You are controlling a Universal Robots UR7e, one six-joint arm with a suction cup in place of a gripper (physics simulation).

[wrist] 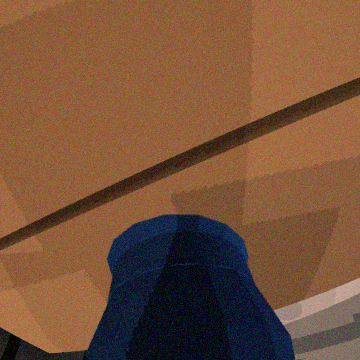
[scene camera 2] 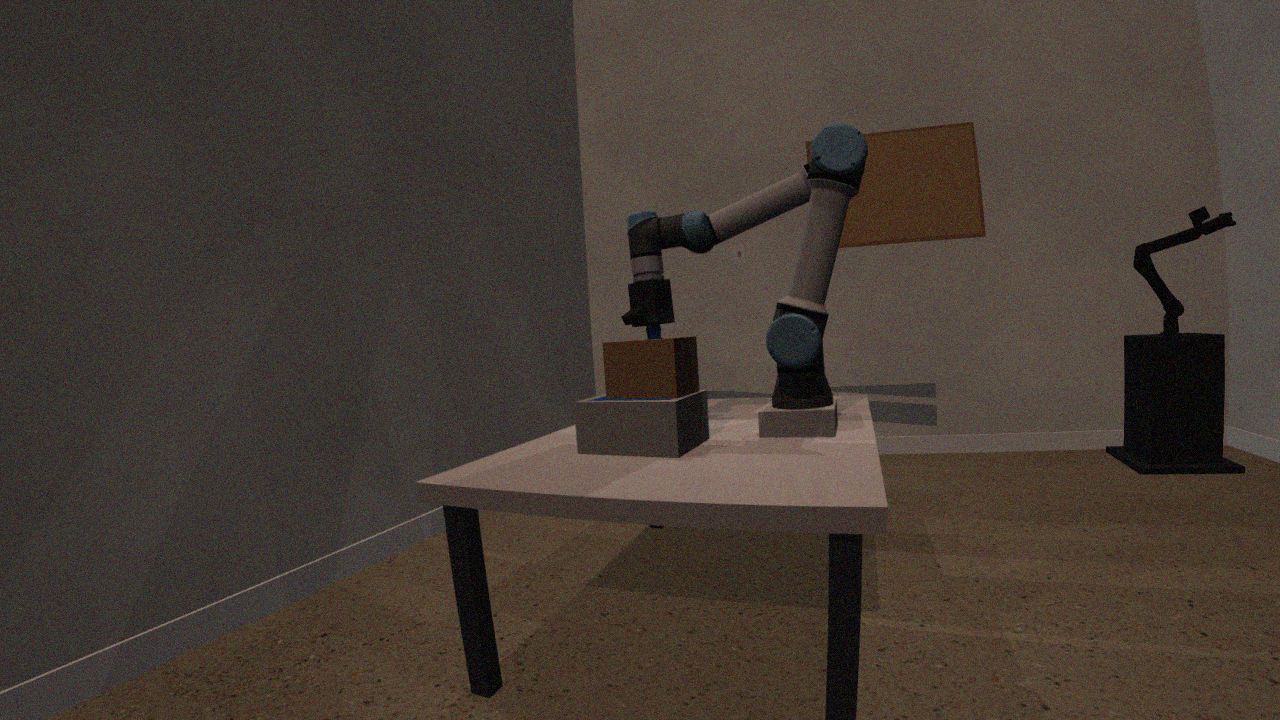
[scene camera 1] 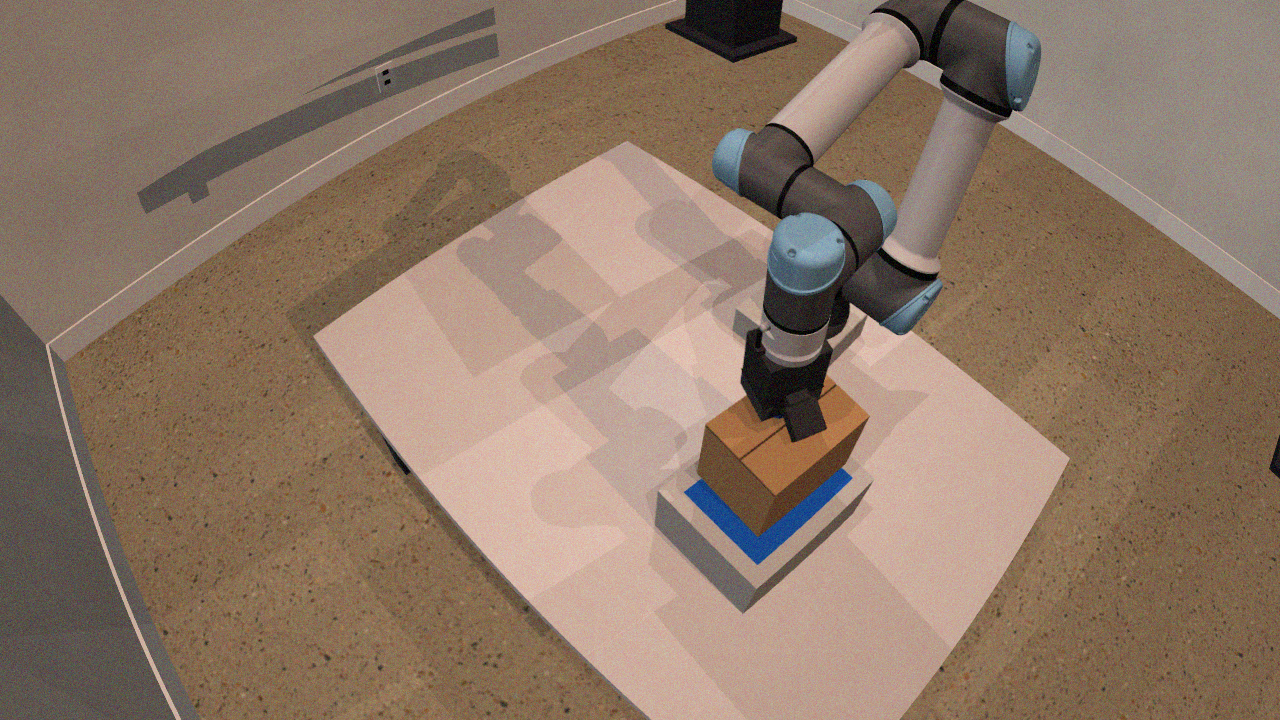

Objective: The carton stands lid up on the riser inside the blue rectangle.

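Pixels of known places: hand at its tool point: (wrist: 177,235); arm's base at its link origin: (scene camera 2: 802,404).
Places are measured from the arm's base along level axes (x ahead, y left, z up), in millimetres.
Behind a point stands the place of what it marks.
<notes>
A brown carton (scene camera 1: 769,465) {x 381, y 227, z 186 mm} (scene camera 2: 650,369) {x 285, y 265, z 120 mm} (wrist: 143,107) stands upright on the grey riser (scene camera 1: 706,546) {x 459, y 220, z 36 mm} (scene camera 2: 640,427) {x 293, y 316, z 0 mm}, its lid with the dark seam facing up. It sits within the blue rectangle (scene camera 1: 760,535) {x 400, y 262, z 56 mm}; blue shows along its front and right edges. My suction cup (scene camera 2: 653,330) (wrist: 177,228) comes straight down onto the lid, a little beside the seam, and is pressed to it. In scene camera 1 the black tool body (scene camera 1: 786,403) {x 342, y 201, z 254 mm} hides the cup itself.
The riser stands near the front right part of the pale table (scene camera 1: 447,403) {x 591, y -274, z -64 mm} (scene camera 2: 716,483) {x 69, y 485, z -64 mm}. The arm's base (scene camera 2: 797,420) {x -1, y 88, z -24 mm} is behind it. A black pedestal (scene camera 2: 1172,393) (scene camera 1: 729,22) with a small arm stands on the floor far off. An orange panel (scene camera 2: 922,183) hangs on the wall.
</notes>
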